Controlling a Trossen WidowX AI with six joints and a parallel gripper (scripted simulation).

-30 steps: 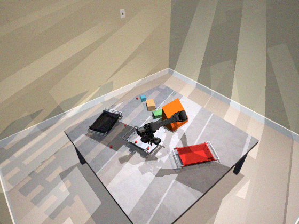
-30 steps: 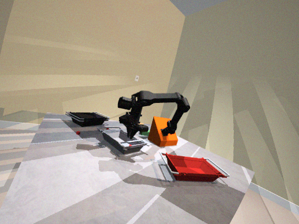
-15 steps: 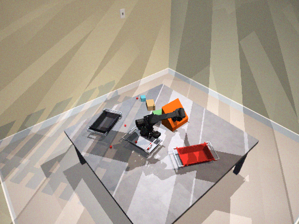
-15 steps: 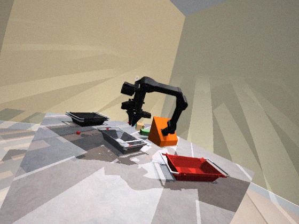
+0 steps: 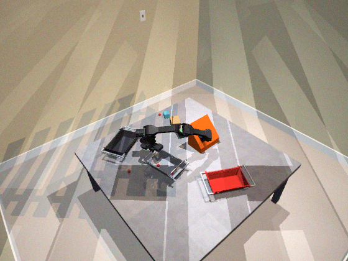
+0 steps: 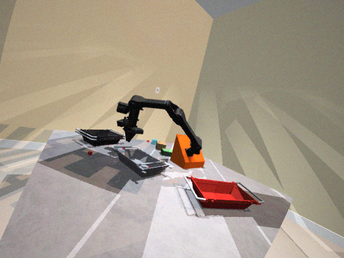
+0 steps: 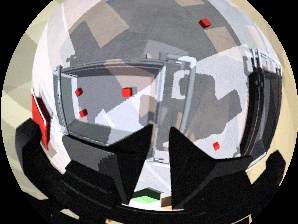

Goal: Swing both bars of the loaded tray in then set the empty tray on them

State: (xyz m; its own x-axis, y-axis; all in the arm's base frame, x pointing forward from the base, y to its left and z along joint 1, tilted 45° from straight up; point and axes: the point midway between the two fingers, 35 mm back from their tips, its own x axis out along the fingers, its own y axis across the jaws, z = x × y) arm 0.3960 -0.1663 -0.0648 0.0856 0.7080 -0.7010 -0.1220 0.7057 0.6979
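The red tray lies 540 mm to the left of my gripper tip, 210 mm behind it and 60 mm below it. The rest, counted from my gripper tip: green block: 420 mm behind, 90 mm below, 50 mm to the right; tan block: 460 mm behind, 210 mm to the right, 80 mm below; cyan block: 490 mm behind, 360 mm to the right, 80 mm below.
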